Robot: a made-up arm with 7 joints. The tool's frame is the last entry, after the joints.
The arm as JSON. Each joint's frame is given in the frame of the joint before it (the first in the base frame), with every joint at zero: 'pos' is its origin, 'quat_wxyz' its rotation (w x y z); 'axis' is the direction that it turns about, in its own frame. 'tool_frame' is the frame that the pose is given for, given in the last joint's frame.
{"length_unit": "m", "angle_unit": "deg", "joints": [
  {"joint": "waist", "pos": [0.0, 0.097, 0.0], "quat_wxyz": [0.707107, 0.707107, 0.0, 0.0], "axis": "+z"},
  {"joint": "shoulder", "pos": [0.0, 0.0, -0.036], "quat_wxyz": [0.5, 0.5, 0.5, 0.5], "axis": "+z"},
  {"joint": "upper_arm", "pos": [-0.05, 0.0, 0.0], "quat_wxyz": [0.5, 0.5, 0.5, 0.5], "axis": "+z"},
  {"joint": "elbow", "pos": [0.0, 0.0, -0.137], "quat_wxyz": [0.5, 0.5, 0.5, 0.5], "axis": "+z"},
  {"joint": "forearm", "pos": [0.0, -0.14, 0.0], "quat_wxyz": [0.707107, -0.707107, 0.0, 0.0], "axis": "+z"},
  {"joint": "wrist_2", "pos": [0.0, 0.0, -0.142], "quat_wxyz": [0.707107, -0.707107, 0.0, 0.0], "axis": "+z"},
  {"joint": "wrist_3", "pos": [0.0, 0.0, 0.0], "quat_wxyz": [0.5, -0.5, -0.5, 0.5], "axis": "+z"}
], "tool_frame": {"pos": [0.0, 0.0, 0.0], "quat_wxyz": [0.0, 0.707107, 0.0, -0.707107]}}
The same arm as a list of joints. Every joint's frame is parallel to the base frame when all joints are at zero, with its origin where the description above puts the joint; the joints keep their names.
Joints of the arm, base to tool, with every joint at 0 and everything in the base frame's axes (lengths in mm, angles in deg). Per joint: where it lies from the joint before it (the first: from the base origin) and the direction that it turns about. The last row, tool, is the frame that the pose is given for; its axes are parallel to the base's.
waist: origin 0 97 0 axis -y
shoulder: origin 0 36 0 axis +x
upper_arm: origin 0 0 -50 axis +z
elbow: origin 0 0 -137 axis -y
forearm: origin 0 0 -140 axis +z
wrist_2: origin 0 0 -142 axis +y
wrist_3: origin 0 0 0 axis -x
tool: origin 0 0 0

